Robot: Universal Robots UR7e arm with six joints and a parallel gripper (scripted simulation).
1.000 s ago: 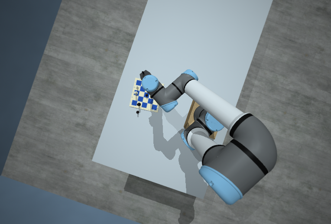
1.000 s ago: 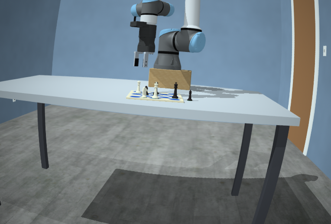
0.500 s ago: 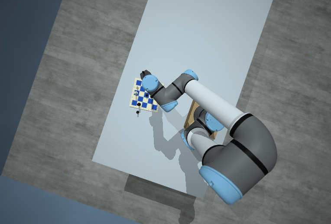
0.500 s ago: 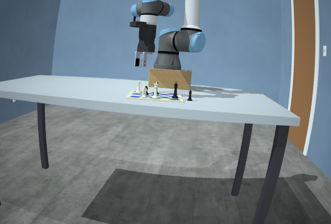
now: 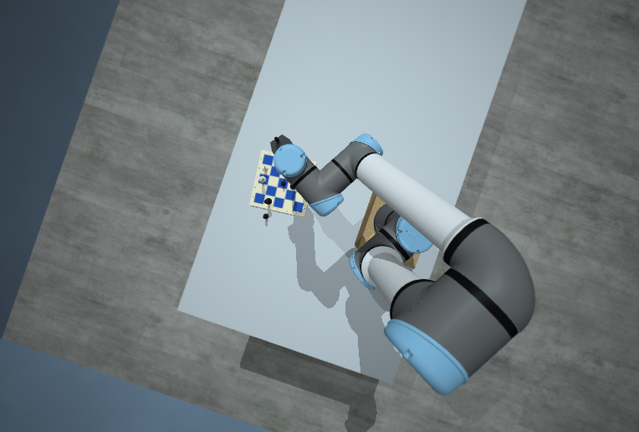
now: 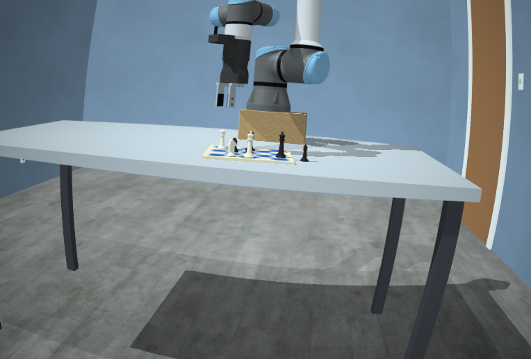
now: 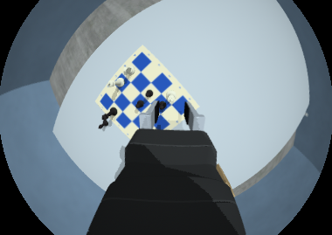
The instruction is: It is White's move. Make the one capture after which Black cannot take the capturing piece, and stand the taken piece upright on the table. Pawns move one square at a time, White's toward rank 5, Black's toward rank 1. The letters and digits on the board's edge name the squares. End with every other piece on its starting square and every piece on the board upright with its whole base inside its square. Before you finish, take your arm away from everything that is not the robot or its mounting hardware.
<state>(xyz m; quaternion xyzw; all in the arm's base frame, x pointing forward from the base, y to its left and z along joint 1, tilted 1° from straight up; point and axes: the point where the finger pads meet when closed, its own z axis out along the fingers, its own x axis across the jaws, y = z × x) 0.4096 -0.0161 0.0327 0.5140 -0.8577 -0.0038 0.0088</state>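
Now: the white pawn-like piece 10 cm below my hand. Round my hand: tall black piece 17 cm to the left, 10 cm below, 4 cm ahead.
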